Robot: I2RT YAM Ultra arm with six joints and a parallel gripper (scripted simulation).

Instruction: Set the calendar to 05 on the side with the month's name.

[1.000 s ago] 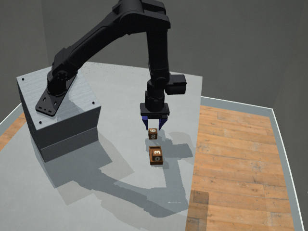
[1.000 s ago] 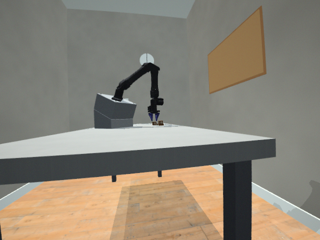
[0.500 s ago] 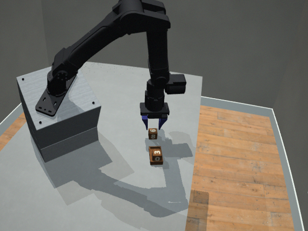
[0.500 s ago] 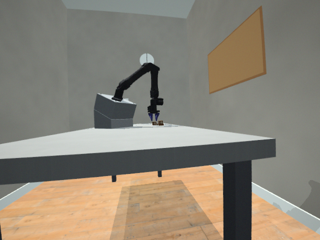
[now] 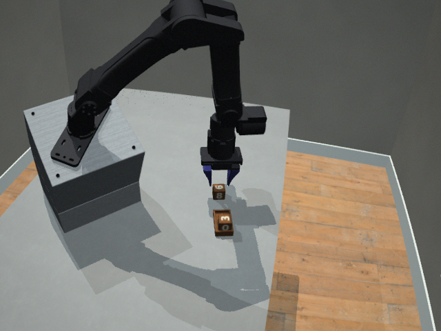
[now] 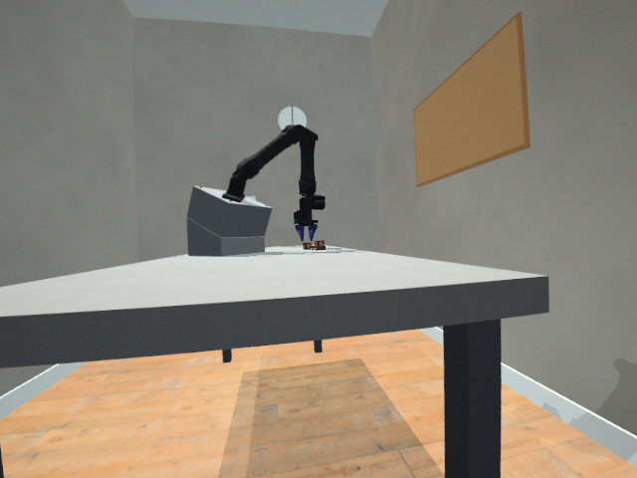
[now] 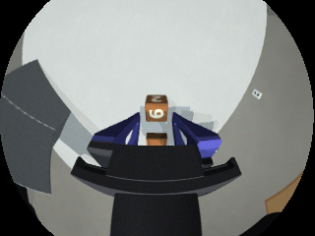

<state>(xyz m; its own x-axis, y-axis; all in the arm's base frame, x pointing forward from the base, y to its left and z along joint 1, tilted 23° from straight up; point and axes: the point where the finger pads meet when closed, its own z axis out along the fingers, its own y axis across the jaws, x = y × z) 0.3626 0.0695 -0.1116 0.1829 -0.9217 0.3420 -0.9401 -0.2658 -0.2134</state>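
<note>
My gripper is now 3 cm short of the brown wooden cube, 13 cm to the left of it and 2 cm above it. The rest, counted from my hand: brown tray (2 cm ahead, 11 cm to the right, 4 cm below).
</note>
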